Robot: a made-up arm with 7 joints.
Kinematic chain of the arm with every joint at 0, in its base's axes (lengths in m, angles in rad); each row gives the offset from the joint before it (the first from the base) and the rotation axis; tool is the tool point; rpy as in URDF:
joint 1: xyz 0 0 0.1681 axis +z
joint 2: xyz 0 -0.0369 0.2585 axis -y
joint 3: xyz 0 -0.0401 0.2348 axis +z
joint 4: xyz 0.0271 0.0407 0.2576 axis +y
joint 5: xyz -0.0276 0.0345 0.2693 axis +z
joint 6: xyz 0 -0.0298 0.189 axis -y
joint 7: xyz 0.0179 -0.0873 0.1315 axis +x
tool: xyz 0 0 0 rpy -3.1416 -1.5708 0
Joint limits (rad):
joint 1: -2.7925..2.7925
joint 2: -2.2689..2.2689
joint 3: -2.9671..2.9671
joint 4: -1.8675..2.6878
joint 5: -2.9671..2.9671
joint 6: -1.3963..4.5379
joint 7: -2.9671..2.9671
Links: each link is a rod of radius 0.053 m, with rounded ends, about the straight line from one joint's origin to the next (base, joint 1, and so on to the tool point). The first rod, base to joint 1, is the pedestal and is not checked.
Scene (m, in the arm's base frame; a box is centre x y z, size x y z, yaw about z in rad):
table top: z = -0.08
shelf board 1: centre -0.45 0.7 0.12 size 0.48 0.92 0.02 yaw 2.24
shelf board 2: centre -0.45 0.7 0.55 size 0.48 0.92 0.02 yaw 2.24
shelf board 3: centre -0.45 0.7 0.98 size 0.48 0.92 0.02 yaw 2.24
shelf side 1: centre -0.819 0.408 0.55 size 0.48 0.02 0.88 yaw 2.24
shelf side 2: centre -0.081 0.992 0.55 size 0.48 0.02 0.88 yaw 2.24
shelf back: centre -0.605 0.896 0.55 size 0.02 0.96 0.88 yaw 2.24
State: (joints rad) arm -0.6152 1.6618 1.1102 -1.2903 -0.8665 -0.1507 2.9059
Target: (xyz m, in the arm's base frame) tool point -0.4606 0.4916 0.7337
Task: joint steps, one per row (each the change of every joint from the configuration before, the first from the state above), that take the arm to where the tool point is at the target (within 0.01 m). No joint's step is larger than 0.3 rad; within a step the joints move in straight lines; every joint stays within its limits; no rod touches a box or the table.
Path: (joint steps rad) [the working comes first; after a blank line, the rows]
Joints at the target: -1.3464 0.2323 0.4299 -1.5127 -0.9308 -0.2253 2.9059
Straight joint move there: touches shelf board 2, shelf side 1.

1: 0.0523 -0.2432 -0.0532 -0.1167 -0.0899 -0.0602 -0.0479
2: 0.0522 -0.2432 -0.0532 -0.1166 -0.0900 -0.0603 -0.0478
3: 0.0523 -0.2432 -0.0532 -0.1167 -0.0899 -0.0602 -0.0479
4: 0.0522 -0.2433 -0.0532 -0.1166 -0.0900 -0.0603 -0.0479
5: -0.1795 -0.2402 -0.2080 -0.0277 -0.0890 -0.1175 0.0479
6: -0.1795 -0.2402 -0.2080 -0.0276 -0.0891 -0.1176 0.0479
7: -0.1796 -0.2403 -0.2080 -0.0277 -0.0890 -0.1175 0.0478
8: -0.1795 -0.2402 -0.2080 -0.0276 -0.0891 -0.1176 0.0479
9: -0.0741 0.1681 0.1215 0.1183 0.2172 0.2122 0.0000
10: -0.0740 0.1681 0.1215 0.1182 0.2172 0.2122 0.0000
11: -0.0740 0.1681 0.1215 0.1183 0.2173 0.2122 0.0000

